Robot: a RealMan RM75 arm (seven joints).
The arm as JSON. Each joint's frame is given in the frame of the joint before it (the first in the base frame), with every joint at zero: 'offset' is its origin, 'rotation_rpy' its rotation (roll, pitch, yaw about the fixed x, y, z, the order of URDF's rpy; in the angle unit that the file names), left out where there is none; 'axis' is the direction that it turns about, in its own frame. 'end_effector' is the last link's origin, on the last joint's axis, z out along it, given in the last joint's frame.
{
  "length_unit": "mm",
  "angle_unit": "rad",
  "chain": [
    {
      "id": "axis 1",
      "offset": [
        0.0,
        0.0,
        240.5
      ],
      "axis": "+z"
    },
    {
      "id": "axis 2",
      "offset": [
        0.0,
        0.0,
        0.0
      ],
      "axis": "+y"
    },
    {
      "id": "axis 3",
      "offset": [
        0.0,
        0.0,
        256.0
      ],
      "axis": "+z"
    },
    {
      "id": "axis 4",
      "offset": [
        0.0,
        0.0,
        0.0
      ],
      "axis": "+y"
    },
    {
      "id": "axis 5",
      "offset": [
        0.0,
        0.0,
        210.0
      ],
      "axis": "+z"
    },
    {
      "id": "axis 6",
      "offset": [
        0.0,
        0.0,
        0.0
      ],
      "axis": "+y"
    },
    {
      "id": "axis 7",
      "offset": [
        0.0,
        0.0,
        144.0
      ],
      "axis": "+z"
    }
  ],
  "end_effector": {
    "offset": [
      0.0,
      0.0,
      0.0
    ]
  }
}
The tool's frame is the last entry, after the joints.
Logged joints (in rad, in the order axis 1, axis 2, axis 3, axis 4, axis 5, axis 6, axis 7), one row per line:
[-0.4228, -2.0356, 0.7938, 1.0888, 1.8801, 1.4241, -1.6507]
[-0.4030, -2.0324, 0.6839, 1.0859, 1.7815, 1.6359, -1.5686]
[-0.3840, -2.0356, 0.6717, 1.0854, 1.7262, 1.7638, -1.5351]
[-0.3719, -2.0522, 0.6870, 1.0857, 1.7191, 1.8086, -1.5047]
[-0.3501, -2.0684, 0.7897, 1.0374, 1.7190, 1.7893, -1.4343]
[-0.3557, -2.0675, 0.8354, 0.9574, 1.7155, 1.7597, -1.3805]
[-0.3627, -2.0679, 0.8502, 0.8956, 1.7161, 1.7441, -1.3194]
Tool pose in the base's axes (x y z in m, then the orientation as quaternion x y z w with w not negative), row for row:
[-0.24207, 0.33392, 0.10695, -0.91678, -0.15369, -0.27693, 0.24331]
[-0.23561, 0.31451, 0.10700, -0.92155, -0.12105, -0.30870, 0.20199]
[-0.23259, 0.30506, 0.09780, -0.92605, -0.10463, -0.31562, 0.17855]
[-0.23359, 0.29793, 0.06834, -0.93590, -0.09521, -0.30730, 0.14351]
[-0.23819, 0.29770, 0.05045, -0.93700, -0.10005, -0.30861, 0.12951]
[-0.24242, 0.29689, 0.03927, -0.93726, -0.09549, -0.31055, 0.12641]
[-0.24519, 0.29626, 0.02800, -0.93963, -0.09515, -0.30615, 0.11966]
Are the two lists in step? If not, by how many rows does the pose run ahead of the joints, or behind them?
The pose runs 1 row ahead of the joints: the pose in row i belongs to the joints in row i + 1.
